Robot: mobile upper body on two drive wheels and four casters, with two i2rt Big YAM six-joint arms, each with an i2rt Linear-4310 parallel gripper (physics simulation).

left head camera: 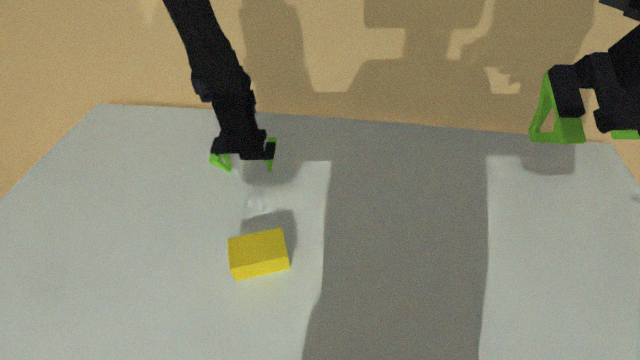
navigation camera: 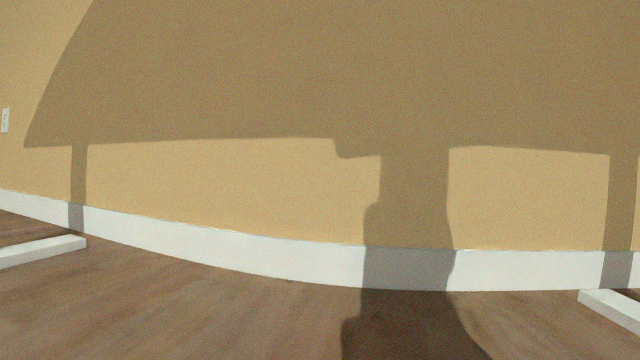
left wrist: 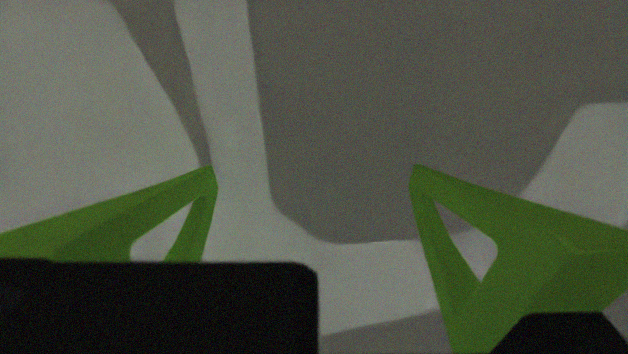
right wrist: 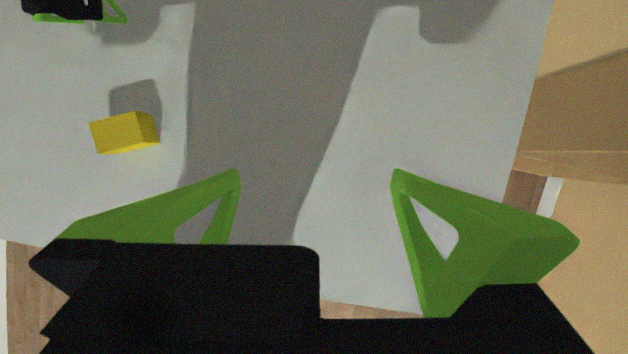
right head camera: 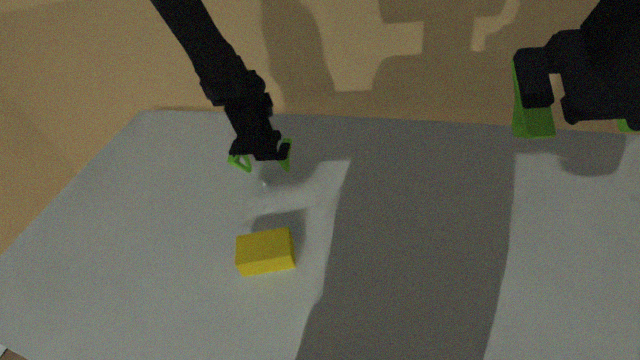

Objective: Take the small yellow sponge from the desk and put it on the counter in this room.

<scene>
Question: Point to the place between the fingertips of the right gripper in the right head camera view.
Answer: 566,127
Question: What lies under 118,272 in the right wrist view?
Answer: The right gripper.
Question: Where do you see a white desk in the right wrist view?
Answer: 315,112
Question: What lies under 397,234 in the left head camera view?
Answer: A white desk.
</scene>
